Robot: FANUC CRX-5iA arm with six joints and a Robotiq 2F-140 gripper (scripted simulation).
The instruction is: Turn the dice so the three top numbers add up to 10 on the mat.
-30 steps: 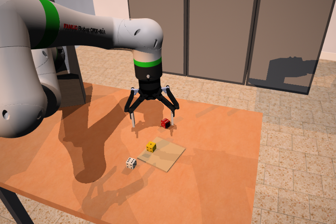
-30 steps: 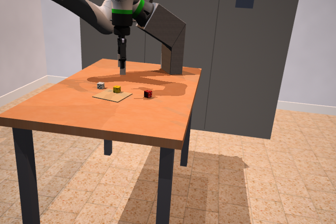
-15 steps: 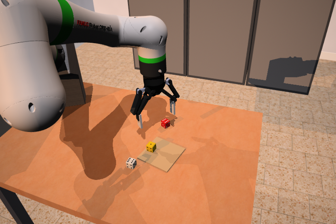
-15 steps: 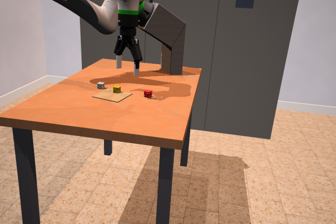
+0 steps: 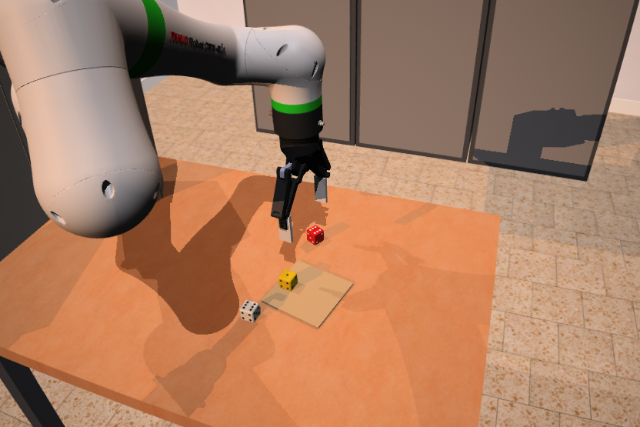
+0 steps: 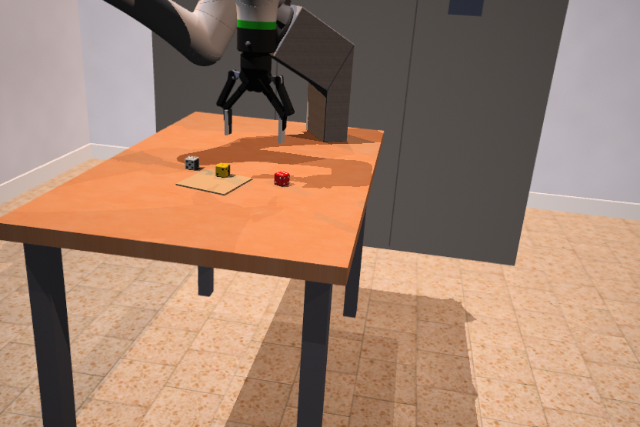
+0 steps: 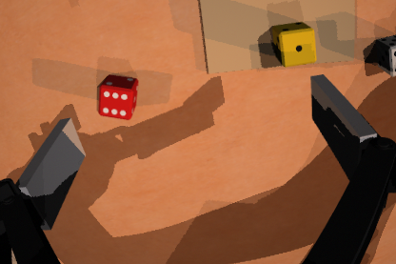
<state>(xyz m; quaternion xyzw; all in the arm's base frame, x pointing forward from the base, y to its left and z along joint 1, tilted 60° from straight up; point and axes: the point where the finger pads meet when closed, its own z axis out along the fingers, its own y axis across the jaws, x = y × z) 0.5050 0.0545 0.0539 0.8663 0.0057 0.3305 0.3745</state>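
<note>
Right now the red die is 70 mm to the left of my hand and 110 mm below it. Round my hand: white die (80 mm behind, 180 mm to the right, 110 mm below); then yellow die (20 mm behind, 80 mm to the right, 110 mm below); then tan mat (20 mm ahead, 100 mm to the right, 120 mm below).
</note>
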